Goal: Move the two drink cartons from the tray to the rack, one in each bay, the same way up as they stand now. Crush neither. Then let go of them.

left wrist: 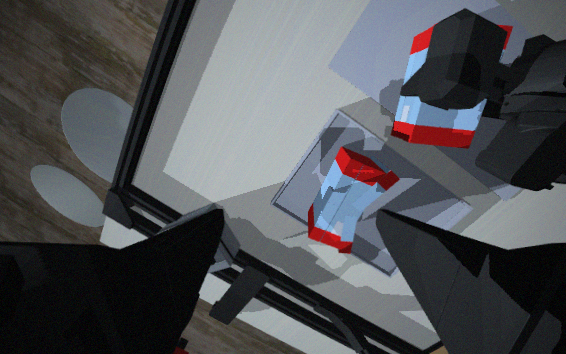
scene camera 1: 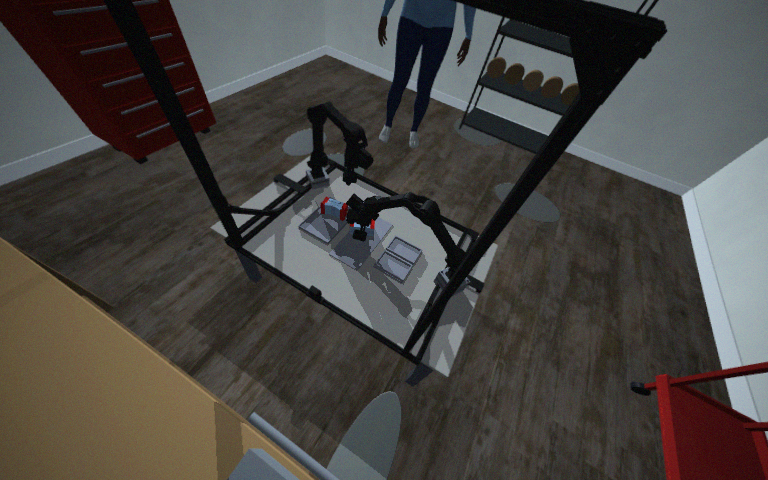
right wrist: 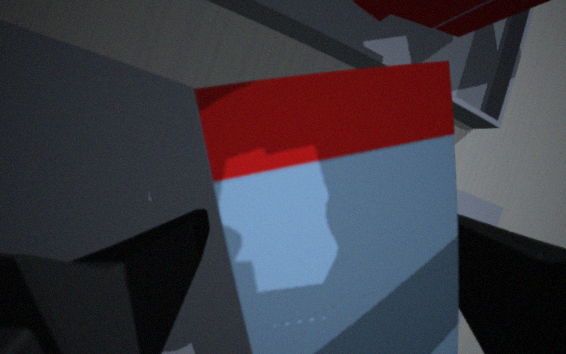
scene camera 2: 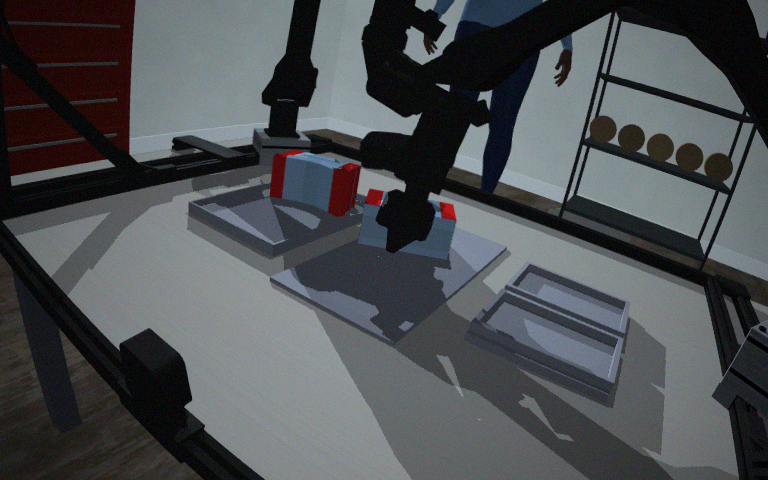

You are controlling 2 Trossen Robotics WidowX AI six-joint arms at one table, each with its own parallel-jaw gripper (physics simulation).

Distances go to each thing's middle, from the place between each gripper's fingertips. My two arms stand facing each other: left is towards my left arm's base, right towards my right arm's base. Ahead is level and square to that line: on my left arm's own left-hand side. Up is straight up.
Right now my left hand is 14 cm past the grey tray (left wrist: 416, 195), 1 cm to the left of it and 19 cm above it. From my left hand the other things lie so: flat grey mat (scene camera 1: 352, 252) 9 cm behind, 21 cm to the right, 20 cm below.
Now: right hand 50 mm to the left of the flat grey mat, 30 mm past it and 20 mm above it. Also, from my right hand: grey tray 150 mm to the left, 70 mm behind, 10 mm below.
